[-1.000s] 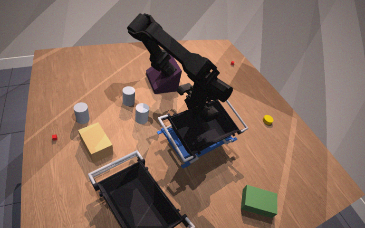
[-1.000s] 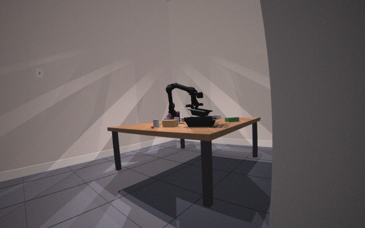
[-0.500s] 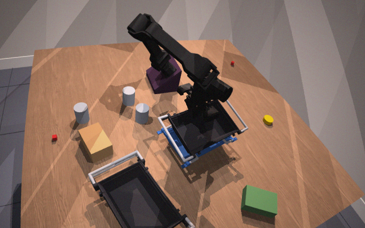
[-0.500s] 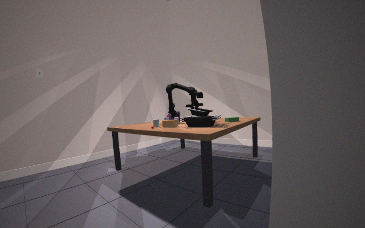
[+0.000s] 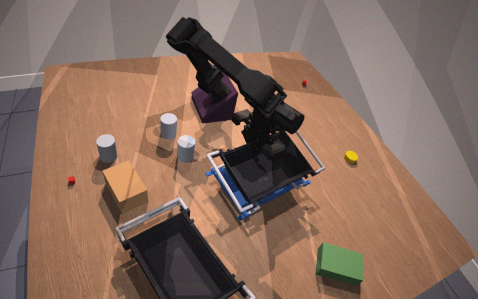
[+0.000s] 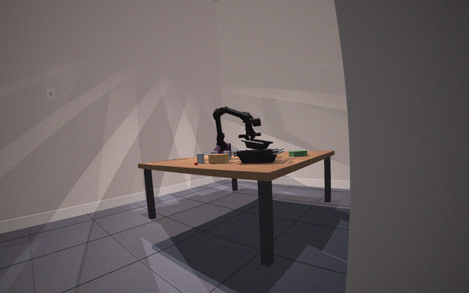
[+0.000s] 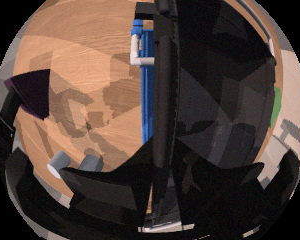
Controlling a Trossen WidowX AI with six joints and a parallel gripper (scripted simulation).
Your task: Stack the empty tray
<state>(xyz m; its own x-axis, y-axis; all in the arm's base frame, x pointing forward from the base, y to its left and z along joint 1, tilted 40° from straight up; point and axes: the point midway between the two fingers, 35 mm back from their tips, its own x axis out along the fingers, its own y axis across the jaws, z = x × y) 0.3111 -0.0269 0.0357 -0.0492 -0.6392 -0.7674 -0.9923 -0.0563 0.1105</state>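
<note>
Right now the black tray is 70 mm ahead of my gripper tip, 20 mm above it and 10 mm to the left of it. Also, from my gripper tip: yellow disc: 420 mm to the left, 90 mm below, 70 mm ahead; then tan box: 370 mm to the right, 70 mm below, 60 mm behind; then green block: 380 mm ahead, 80 mm to the left, 80 mm below.
</note>
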